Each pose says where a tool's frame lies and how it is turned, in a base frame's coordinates. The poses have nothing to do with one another.
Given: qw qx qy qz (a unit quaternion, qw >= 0); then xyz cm.
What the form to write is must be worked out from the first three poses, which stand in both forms.
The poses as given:
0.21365 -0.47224 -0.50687 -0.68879 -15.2 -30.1 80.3
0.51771 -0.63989 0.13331 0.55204 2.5 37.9 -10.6
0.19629 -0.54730 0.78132 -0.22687 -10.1 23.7 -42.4
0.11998 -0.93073 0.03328 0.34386 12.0 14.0 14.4
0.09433 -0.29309 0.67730 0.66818 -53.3 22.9 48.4
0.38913 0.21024 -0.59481 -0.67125 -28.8 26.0 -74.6
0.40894 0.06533 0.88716 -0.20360 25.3 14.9 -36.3
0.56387 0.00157 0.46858 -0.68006 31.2 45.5 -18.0
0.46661 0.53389 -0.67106 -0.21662 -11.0 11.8 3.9
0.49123 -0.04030 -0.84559 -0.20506 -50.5 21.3 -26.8
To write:
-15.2 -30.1 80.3 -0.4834 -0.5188 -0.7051 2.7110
2.5 37.9 -10.6 -0.7479 0.1558 0.6452 2.0532
-10.1 23.7 -42.4 -0.5582 0.7968 -0.2314 2.7464
12.0 14.0 14.4 -0.9375 0.0335 0.3464 2.9011
-53.3 22.9 48.4 -0.2944 0.6803 0.6712 2.9527
-28.8 26.0 -74.6 0.2282 -0.6457 -0.7287 2.3422
25.3 14.9 -36.3 0.0716 0.9722 -0.2231 2.2990
31.2 45.5 -18.0 0.0019 0.5674 -0.8235 1.9435
-11.0 11.8 3.9 0.6036 -0.7587 -0.2449 2.1707
-50.5 21.3 -26.8 -0.0463 -0.9708 -0.2354 2.1146

